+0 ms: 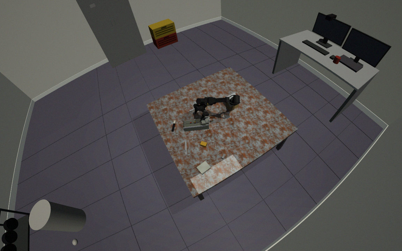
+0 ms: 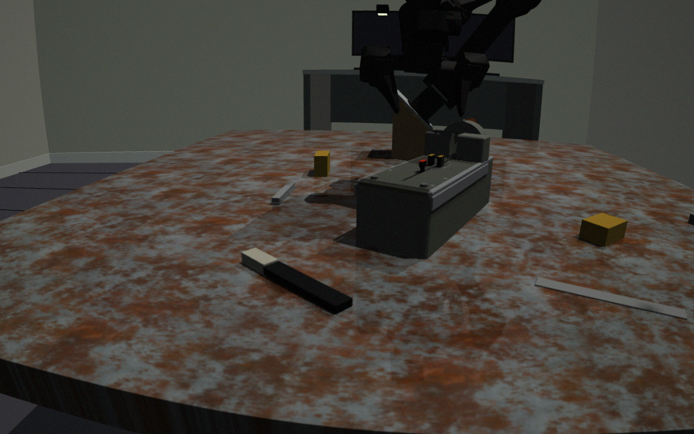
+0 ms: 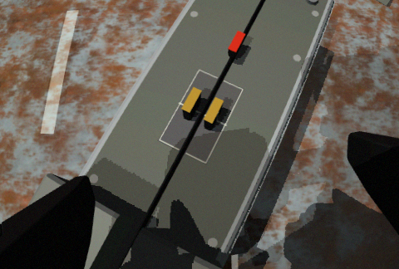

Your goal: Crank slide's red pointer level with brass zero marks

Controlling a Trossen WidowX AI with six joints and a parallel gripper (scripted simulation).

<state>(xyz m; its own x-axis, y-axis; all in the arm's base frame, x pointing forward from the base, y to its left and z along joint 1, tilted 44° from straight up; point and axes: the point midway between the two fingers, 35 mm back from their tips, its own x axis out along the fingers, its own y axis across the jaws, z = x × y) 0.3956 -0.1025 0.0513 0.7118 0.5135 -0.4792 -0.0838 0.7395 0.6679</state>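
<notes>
My gripper tip is now 120 mm past the brown crank handle, 90 mm to the right of it and 20 mm above it. Round my gripper tip: red pointer 80 mm ahead, 60 mm below, 20 mm to the right; small grey bar 220 mm to the right, 140 mm below, 60 mm behind; grey strip 260 mm ahead, 150 mm to the left, 140 mm below.
</notes>
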